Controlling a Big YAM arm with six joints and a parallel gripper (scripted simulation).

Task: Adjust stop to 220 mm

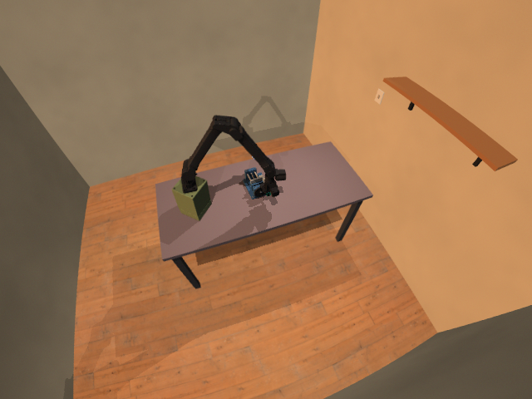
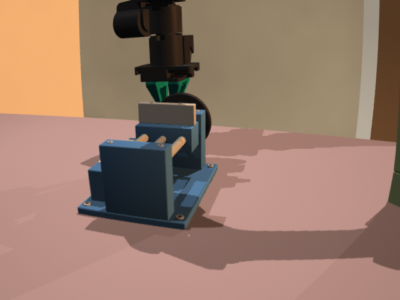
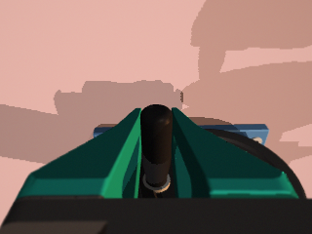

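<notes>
Now: hand 3 cm past the grey stop plate, 12 cm to the right of it and 2 cm below it. The rest, counted from my hand: black crank handle: 1 cm to the left.
</notes>
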